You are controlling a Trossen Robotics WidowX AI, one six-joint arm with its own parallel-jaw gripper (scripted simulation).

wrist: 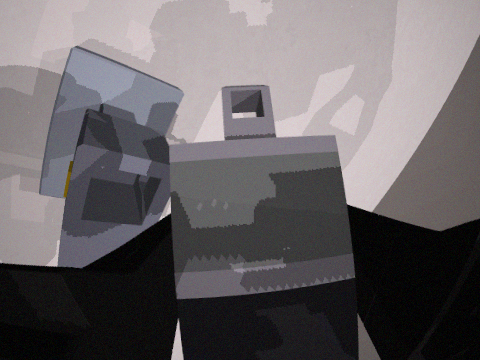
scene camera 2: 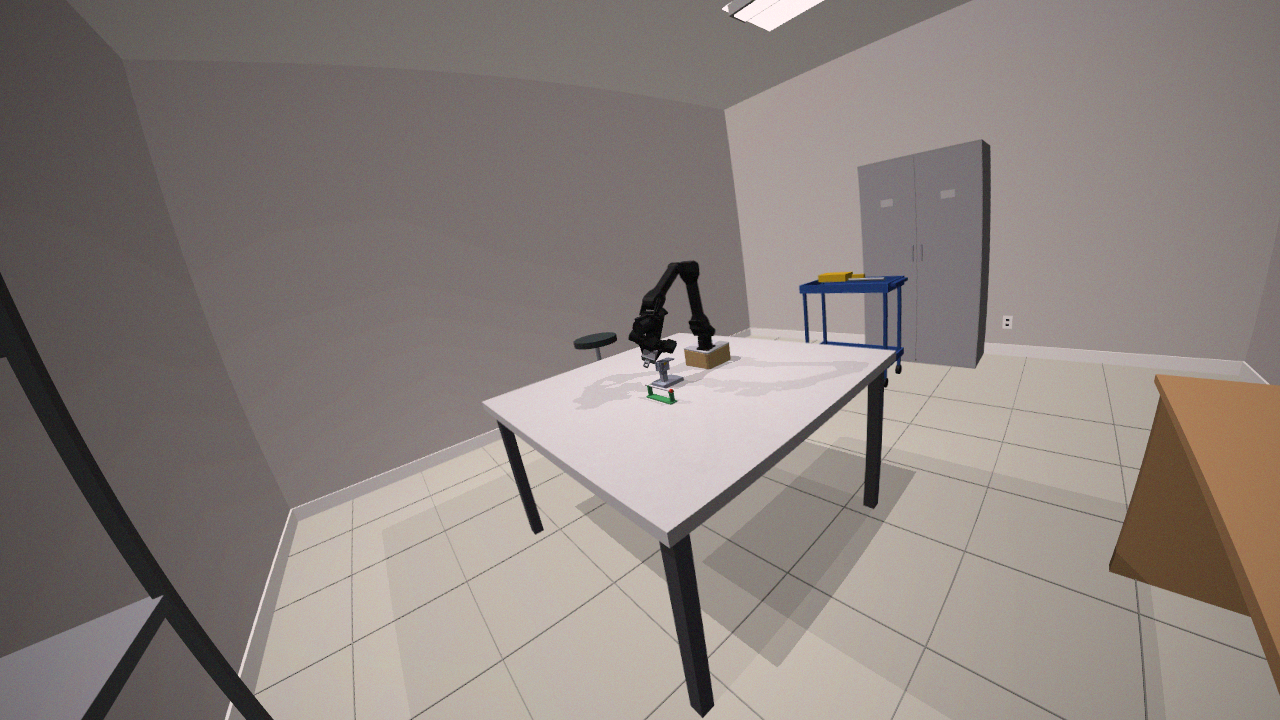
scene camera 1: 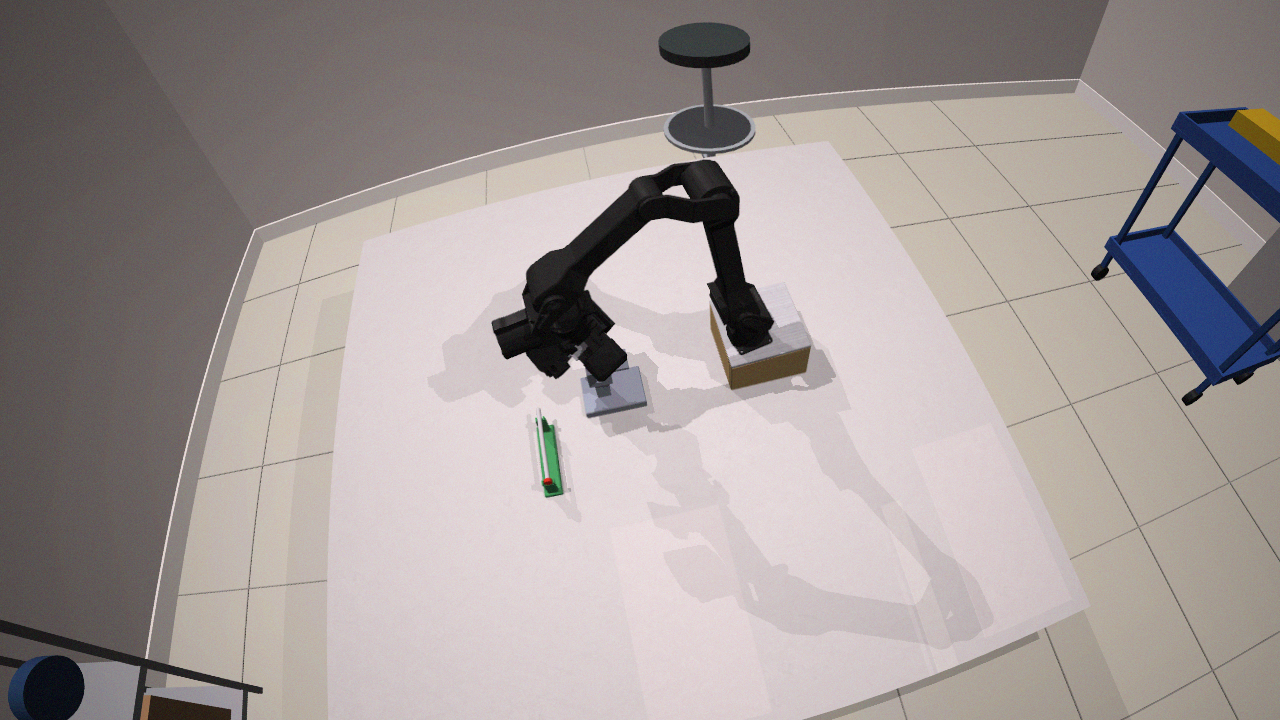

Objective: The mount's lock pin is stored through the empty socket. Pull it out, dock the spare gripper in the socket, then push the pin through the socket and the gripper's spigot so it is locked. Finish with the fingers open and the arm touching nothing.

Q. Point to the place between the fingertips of my gripper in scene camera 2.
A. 649,356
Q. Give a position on a spare gripper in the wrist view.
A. At 262,250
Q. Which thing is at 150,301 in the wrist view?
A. My gripper.
